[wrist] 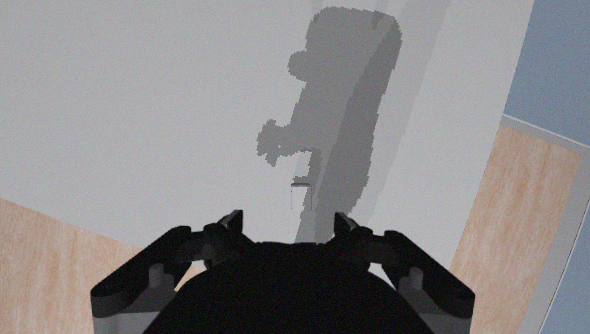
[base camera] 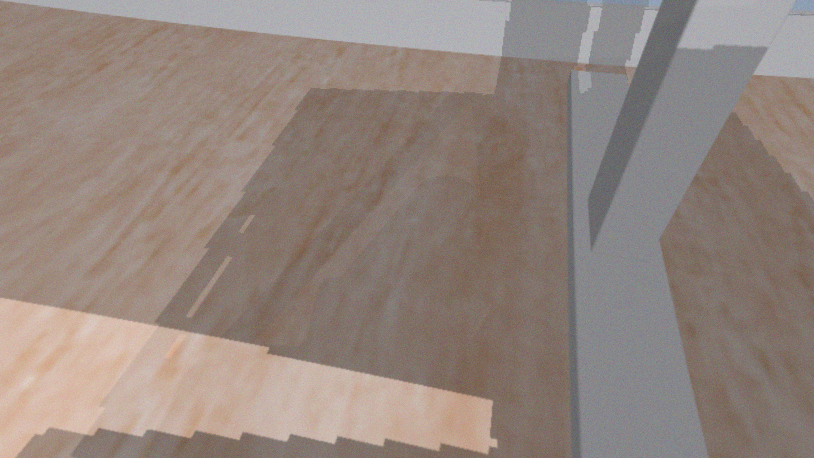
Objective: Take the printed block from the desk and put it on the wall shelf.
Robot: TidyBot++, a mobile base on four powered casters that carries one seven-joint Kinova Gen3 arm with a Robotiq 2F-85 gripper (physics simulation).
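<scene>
The printed block (wrist: pixel 301 197) is a small pale, box-shaped outline with a dark far edge, on the light grey desk (wrist: pixel 150 100) in the wrist view. It is nearly the same colour as the desk top, so its outline is faint. My gripper (wrist: pixel 288 221) is open and empty above the desk. The block shows just beyond the line of the fingertips, a little right of the middle of the gap; its height below them is hard to tell. The wall shelf does not show in either view.
In the wrist view the arm's shadow falls across the desk, with wooden floor (wrist: pixel 505 200) beyond its right edge and a blue wall (wrist: pixel 555 65) at the upper right. In the base view a grey slanted post (base camera: pixel 677 148) rises at the right from a grey bar (base camera: pixel 631 353) on the floor.
</scene>
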